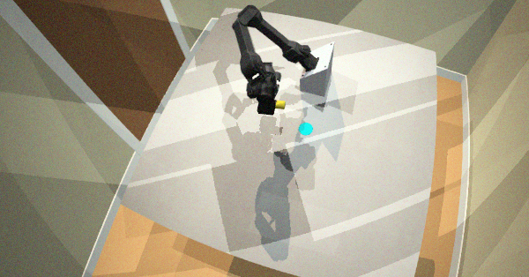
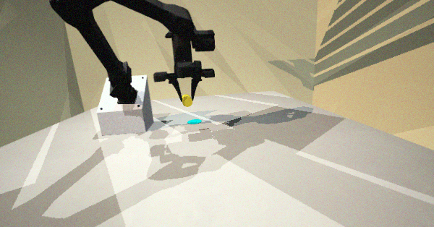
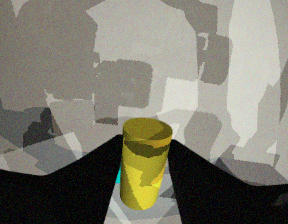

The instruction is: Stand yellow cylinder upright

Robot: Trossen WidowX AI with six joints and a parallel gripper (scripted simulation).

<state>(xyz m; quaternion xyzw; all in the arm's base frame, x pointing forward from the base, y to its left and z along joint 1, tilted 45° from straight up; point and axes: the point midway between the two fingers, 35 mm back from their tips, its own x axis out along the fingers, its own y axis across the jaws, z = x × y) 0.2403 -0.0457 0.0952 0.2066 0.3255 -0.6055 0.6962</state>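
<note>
My gripper tip is now 2 cm to the right of the yellow tall cylinder. From my gripper tip the other things lie so: cyan circle (15 cm to the left, 12 cm below).
</note>
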